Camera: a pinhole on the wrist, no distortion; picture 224 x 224 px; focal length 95.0 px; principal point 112.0 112.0 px. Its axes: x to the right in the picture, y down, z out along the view. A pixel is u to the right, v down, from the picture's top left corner.
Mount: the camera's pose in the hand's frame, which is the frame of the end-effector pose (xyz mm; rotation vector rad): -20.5 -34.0 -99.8 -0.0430 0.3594 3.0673
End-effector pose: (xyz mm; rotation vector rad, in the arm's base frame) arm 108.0 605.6 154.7 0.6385 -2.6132 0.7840
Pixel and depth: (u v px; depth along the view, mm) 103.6 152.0 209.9
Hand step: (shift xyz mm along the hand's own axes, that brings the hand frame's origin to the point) -11.4 -72.1 125.3
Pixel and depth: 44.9 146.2 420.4
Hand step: 258.4 -98.3 353.9
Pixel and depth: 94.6 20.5 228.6
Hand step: 28.7 230.8 73.2
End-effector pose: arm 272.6 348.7 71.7 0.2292 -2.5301 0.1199
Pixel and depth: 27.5 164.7 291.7
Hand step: 223.2 -136.4 229.9
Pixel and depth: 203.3 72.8 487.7
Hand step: -487.6 297.7 312.3
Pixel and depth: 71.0 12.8 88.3
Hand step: 20.8 74.2 -33.9
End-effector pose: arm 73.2 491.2 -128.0 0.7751 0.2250 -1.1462
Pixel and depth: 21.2 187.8 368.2
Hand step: 306.5 -251.5 337.8
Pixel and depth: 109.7 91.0 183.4
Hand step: -17.7 47.7 69.4
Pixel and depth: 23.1 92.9 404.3
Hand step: 353.0 120.0 287.5
